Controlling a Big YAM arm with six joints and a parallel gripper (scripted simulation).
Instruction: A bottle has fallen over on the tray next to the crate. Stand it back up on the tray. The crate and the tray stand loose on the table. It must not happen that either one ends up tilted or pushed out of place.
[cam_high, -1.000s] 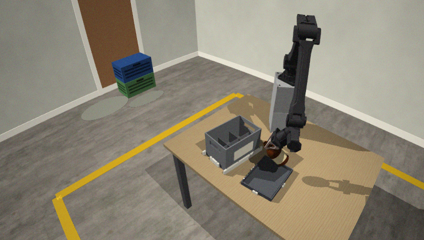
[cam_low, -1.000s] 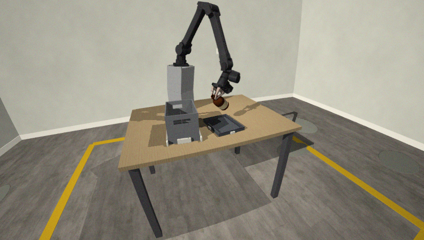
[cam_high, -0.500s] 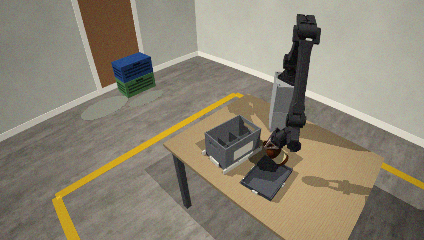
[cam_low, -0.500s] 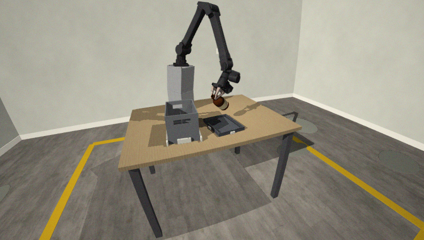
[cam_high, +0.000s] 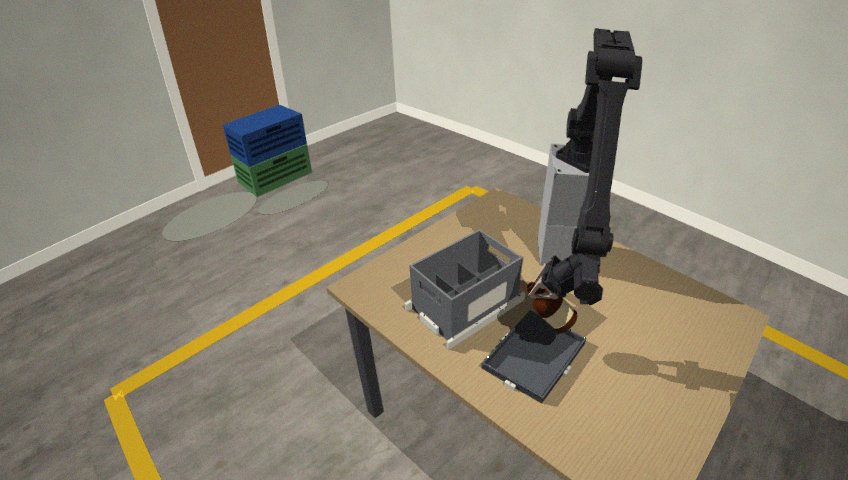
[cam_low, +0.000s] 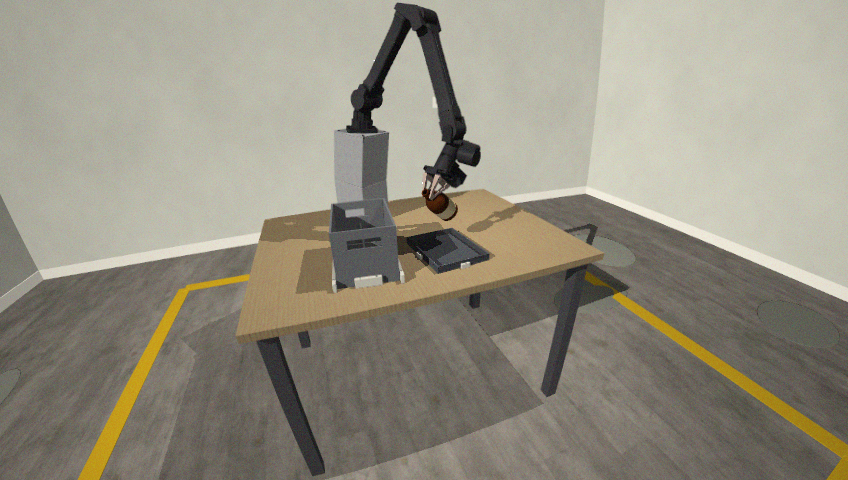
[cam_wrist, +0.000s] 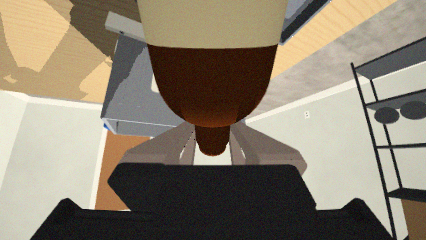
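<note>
The brown bottle is 40 mm to the left of my hand, 30 mm below it and 20 mm behind it. The rest, counted from my hand: dark tray (190 mm below, 50 mm to the left, 20 mm ahead); grey crate (230 mm to the right, 120 mm below, 10 mm ahead).
</note>
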